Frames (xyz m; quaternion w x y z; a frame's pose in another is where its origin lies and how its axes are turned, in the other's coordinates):
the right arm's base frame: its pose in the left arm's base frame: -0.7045 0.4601 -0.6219 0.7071 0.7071 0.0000 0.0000
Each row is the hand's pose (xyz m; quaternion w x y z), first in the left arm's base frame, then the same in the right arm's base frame.
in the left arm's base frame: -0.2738 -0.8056 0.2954 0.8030 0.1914 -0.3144 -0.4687
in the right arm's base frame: 0.4307 0.9173 1.2657 0.7032 -0.4325 -0.5537 -0.1091
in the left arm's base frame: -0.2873 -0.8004 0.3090 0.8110 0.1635 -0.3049 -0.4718
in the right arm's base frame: 0.4172 0.9309 1.2605 0.6891 -0.4578 -0.5492 -0.1180
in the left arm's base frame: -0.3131 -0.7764 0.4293 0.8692 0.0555 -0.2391 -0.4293
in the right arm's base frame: 0.3914 1.0512 1.2365 0.6538 -0.5754 -0.4726 -0.1345
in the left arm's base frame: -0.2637 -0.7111 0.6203 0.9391 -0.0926 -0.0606 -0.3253
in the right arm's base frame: 0.4408 1.2422 1.1712 0.5986 -0.7295 -0.2729 -0.1872
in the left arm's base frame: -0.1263 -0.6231 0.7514 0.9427 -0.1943 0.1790 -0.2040
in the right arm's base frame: 0.5782 1.3733 1.0832 0.5292 -0.8039 -0.0177 -0.2708
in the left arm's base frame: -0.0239 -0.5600 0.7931 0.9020 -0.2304 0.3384 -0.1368
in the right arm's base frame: 0.6806 1.4150 1.0201 0.4749 -0.8008 0.1426 -0.3360
